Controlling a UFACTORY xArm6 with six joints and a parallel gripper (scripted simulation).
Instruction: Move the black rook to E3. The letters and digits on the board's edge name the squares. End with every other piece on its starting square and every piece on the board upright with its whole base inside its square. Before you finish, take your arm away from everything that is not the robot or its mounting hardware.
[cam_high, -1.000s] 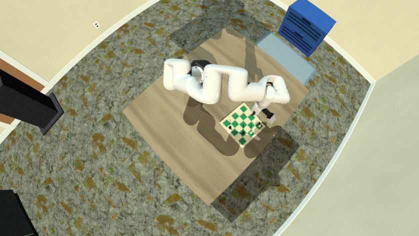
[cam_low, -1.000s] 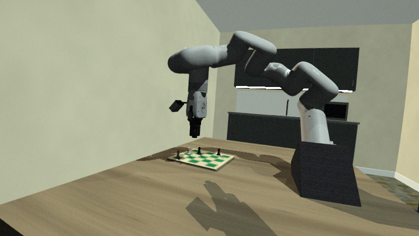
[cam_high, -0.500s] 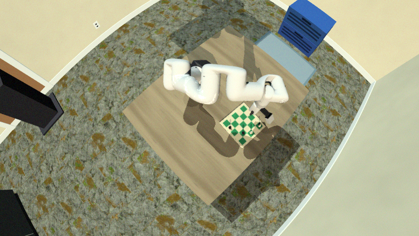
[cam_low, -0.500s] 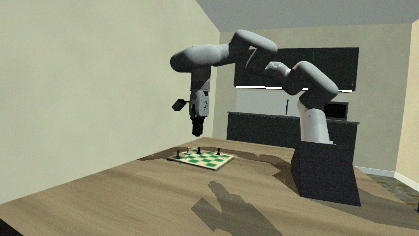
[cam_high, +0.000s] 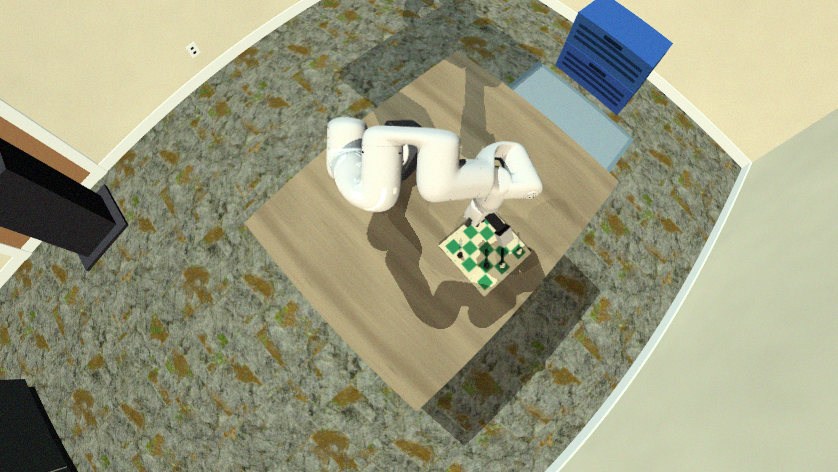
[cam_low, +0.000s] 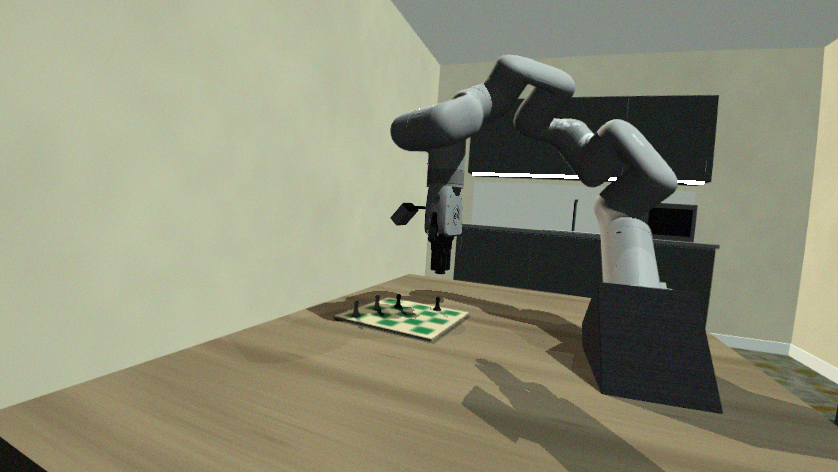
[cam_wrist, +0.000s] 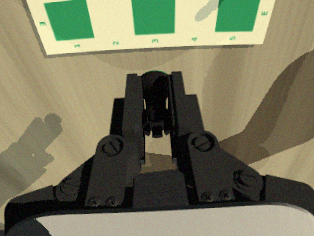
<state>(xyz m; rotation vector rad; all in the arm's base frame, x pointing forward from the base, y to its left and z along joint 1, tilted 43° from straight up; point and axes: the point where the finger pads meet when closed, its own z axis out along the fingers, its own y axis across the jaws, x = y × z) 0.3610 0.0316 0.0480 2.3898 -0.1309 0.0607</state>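
Right now the cream chessboard is 13 cm below my hand, 7 cm ahead of it and 1 cm to the right of it. Round my hand: black rook 1 cm below.
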